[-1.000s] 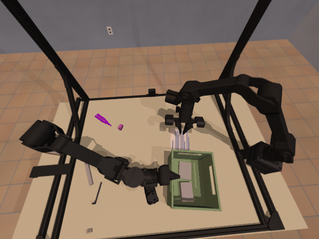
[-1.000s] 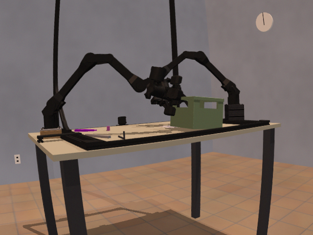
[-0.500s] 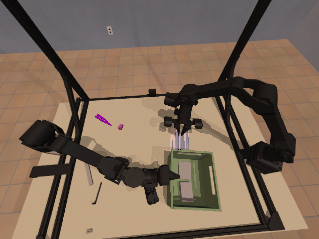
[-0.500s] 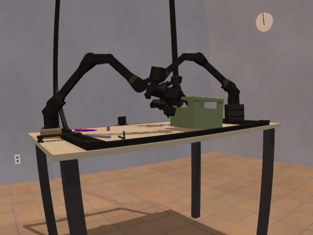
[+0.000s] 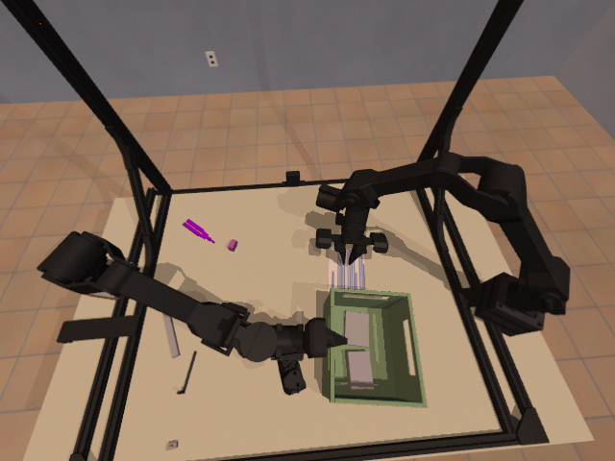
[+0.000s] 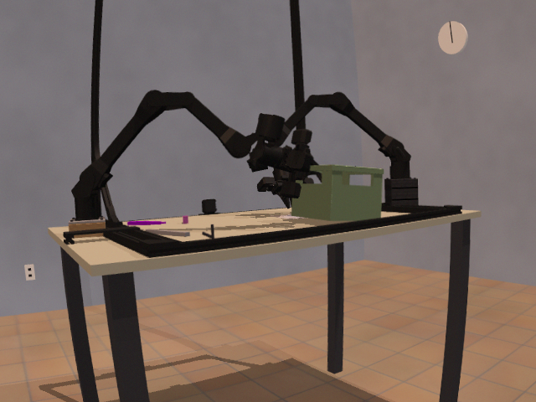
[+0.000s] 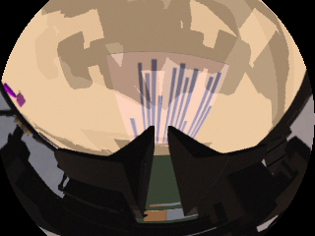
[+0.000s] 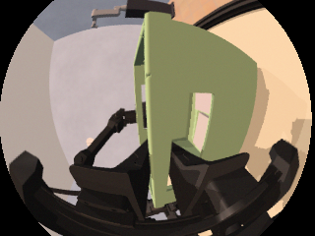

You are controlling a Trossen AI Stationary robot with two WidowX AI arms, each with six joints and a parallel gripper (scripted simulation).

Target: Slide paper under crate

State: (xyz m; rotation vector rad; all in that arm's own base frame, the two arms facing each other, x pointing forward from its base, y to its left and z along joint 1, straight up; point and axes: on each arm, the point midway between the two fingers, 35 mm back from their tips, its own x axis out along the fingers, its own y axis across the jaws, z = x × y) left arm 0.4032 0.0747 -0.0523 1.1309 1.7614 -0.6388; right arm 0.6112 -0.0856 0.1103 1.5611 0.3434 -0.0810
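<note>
The sheet of paper is 30 mm ahead of my left hand and 60 mm below it. Round my left hand: grey bar: 220 mm ahead, 460 mm to the right, 50 mm below; green plastic crate: 230 mm ahead, 30 mm to the left, 20 mm above; small purple block: 30 mm behind, 340 mm to the right, 50 mm below.
</note>
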